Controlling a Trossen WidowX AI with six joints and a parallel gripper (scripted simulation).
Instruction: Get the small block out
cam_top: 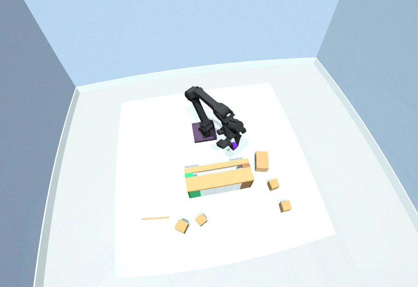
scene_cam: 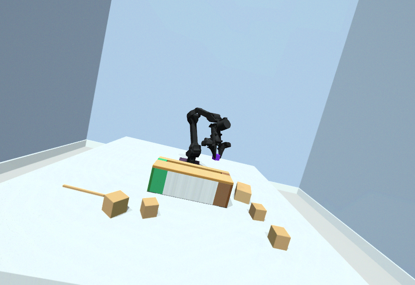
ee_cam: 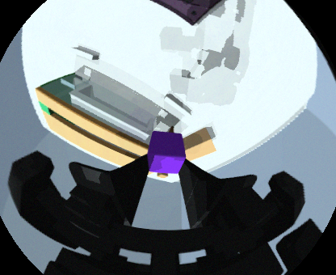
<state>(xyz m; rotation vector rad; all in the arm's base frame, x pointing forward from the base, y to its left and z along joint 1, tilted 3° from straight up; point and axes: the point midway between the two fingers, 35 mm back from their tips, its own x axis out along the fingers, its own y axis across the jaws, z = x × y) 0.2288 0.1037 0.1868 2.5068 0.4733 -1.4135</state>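
Right now the purple block is 10 mm to the right of my gripper tip and 10 mm behind it. The rest, counted from my gripper tip: box: 140 mm to the right, 110 mm below, 70 mm ahead; thin wooden stick: 570 mm to the right, 220 mm ahead, 170 mm below; tan block: 170 mm to the left, 140 mm below, 80 mm ahead.
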